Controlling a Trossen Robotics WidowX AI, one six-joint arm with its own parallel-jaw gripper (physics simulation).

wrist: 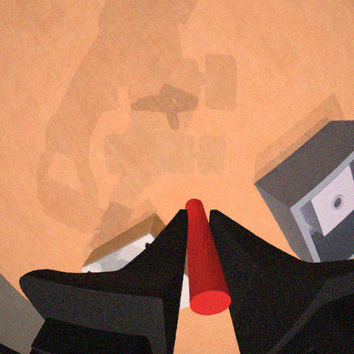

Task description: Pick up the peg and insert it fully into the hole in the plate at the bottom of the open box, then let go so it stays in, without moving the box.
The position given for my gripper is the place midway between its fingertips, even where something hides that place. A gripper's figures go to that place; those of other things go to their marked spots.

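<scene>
My gripper (pixel 197 215) is 100 mm from the lens; a red peg (pixel 208 293) is 60 mm from the lens.
</scene>
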